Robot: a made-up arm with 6 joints. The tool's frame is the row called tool.
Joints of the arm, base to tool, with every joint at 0 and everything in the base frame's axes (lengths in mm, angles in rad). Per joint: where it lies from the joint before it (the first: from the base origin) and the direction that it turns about. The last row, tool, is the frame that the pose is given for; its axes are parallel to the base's.
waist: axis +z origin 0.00 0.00 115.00
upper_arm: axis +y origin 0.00 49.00 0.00
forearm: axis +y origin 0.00 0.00 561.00
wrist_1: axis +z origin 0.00 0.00 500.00
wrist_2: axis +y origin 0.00 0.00 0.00
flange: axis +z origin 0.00 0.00 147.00
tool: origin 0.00 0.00 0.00
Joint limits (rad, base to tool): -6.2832..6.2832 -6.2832..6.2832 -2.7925..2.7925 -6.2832..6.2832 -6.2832..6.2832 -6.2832..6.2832
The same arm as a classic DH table. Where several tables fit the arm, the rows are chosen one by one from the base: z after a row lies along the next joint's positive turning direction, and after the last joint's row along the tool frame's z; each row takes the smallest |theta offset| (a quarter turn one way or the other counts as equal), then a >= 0, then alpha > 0; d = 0 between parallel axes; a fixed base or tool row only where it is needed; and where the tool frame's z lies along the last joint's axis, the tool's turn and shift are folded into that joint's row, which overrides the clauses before.
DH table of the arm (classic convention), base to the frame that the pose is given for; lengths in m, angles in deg. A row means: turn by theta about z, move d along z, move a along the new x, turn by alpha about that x. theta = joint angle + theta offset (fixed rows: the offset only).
waist: theta_offset 0, d 0.115, a 0, alpha -90
upper_arm: theta_offset -90, d 0, a 0.561, alpha 0
forearm: theta_offset 90, d 0.049, a 0, alpha 90
wrist_1: theta_offset 0, d 0.5, a 0, alpha -90
wrist_2: theta_offset 0, d 0, a 0, alpha 90
flange: theta_offset 0, d 0.147, a 0, alpha 0
Joint limits (deg, base to tool): -360..360 -360..360 -160..160 -360..360 -360..360 -360..360

